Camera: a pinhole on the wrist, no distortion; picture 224 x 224 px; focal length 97.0 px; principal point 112.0 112.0 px. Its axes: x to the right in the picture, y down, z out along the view. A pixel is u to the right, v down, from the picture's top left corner.
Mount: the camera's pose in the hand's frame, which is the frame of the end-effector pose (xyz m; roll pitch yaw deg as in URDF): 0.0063 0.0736 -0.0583 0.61 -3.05 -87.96
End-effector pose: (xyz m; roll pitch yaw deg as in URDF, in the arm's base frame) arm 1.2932 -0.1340 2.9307 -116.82 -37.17 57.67
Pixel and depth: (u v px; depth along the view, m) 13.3 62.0 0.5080
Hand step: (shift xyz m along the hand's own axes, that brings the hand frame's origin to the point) -0.2801 0.6068 0.4187
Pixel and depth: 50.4 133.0 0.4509
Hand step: 0.0880 0.3867 0.3777
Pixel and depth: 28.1 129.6 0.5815
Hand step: 0.0866 0.6101 0.4967
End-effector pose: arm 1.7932 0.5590 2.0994 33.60 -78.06 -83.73
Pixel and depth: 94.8 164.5 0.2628
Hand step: 0.1435 0.1391 0.2031
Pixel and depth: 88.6 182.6 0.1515
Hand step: 0.1133 0.1221 0.0922
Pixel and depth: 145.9 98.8 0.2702
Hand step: -0.0305 -0.0077 0.2161
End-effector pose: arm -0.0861 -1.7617 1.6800 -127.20 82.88 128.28
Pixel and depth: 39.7 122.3 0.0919
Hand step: 0.0125 0.1472 0.0299
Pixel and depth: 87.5 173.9 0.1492
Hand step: 0.0982 0.1225 0.0897
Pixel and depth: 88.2 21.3 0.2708
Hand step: -0.2525 0.1450 0.2059
